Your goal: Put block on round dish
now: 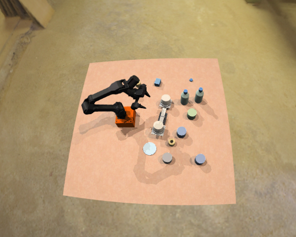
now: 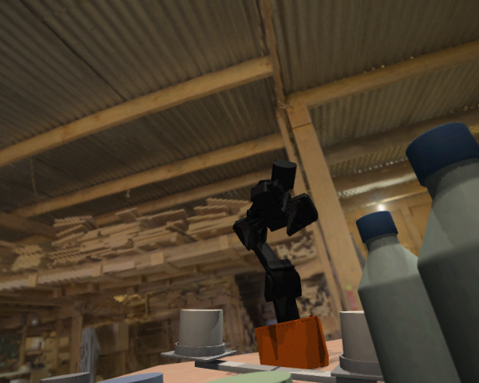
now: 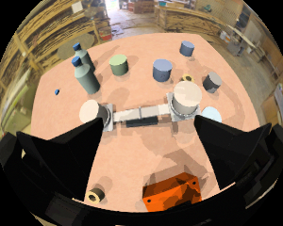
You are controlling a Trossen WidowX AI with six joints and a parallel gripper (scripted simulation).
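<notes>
My gripper tip is 12 cm short of the cream cup, 14 cm to the right of it and 18 cm above it. From my gripper tip the other things lie so: green cylinder (31 cm ahead, 21 cm below); pale blue round dish (26 cm to the right, 24 cm below); small grey block (11 cm ahead, 12 cm to the left, 20 cm below).
</notes>
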